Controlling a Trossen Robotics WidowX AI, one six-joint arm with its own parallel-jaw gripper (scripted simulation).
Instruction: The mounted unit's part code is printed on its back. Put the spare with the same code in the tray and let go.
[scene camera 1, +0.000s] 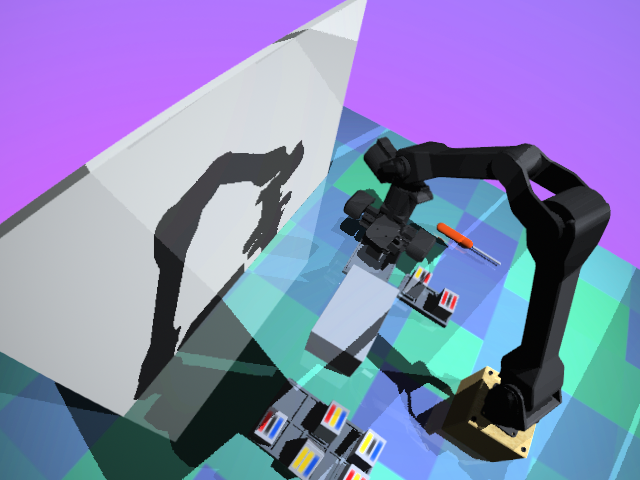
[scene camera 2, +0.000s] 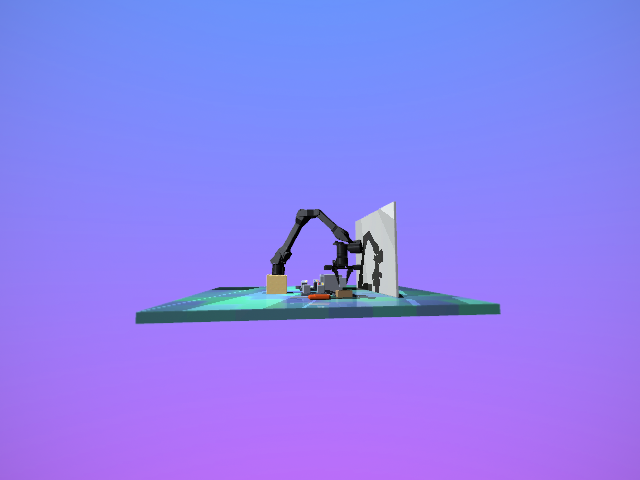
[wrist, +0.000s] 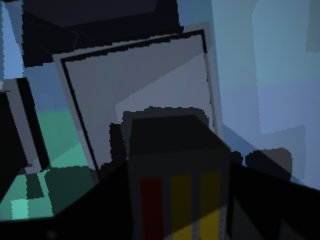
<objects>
same spot on white wall panel: (scene camera 1: 116, 265) = (scene camera 2: 360, 238)
</objects>
